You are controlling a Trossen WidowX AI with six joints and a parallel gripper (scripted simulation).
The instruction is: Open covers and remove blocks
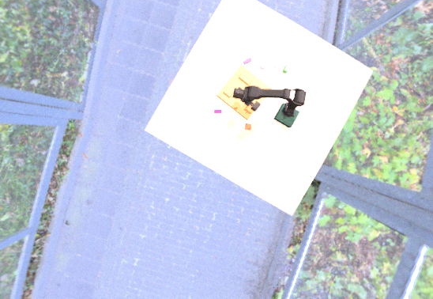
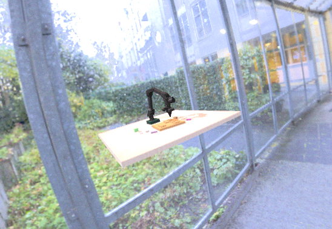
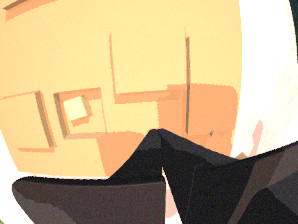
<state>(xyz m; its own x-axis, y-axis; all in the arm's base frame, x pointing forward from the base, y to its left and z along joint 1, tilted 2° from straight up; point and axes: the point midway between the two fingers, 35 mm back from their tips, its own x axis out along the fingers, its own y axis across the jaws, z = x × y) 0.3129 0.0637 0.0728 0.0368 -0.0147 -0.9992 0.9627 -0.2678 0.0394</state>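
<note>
Right now the puzzle board is 8 cm to the right of my gripper tip, 5 cm below it and 3 cm ahead of it. The rest, counted from my gripper tip: lilac block 31 cm to the right, 10 cm ahead, 7 cm below; then green block 36 cm to the right, 19 cm behind, 5 cm below; then pink block 15 cm ahead, 13 cm to the left, 7 cm below.
</note>
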